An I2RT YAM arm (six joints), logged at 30 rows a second.
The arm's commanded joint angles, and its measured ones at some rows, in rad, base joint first. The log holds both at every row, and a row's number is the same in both.
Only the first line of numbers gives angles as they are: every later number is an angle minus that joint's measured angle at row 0.
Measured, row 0:
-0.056, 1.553, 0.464, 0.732, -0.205, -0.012
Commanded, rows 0 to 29:
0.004, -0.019, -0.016, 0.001, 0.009, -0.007
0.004, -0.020, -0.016, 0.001, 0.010, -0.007
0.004, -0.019, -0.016, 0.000, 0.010, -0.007
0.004, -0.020, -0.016, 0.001, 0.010, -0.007
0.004, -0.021, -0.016, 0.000, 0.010, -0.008
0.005, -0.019, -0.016, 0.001, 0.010, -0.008
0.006, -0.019, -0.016, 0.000, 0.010, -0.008
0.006, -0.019, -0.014, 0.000, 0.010, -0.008
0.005, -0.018, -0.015, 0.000, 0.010, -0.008
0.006, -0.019, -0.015, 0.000, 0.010, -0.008
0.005, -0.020, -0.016, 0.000, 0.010, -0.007
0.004, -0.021, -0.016, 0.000, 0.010, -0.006
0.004, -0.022, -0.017, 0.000, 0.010, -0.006
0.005, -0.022, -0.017, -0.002, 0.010, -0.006
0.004, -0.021, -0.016, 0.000, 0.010, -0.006
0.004, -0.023, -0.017, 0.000, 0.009, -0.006
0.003, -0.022, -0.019, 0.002, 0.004, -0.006
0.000, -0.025, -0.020, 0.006, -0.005, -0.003
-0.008, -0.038, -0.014, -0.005, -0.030, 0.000
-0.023, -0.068, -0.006, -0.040, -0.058, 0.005
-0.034, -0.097, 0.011, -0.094, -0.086, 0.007
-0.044, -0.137, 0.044, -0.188, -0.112, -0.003
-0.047, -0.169, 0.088, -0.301, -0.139, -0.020
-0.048, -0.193, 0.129, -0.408, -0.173, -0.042
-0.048, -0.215, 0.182, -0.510, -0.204, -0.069
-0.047, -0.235, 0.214, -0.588, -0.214, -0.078
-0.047, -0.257, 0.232, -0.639, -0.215, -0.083
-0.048, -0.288, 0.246, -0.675, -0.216, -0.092
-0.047, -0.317, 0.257, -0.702, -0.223, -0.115
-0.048, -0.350, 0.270, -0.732, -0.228, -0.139
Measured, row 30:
-0.046, -0.276, 0.237, -0.522, -0.175, -0.074
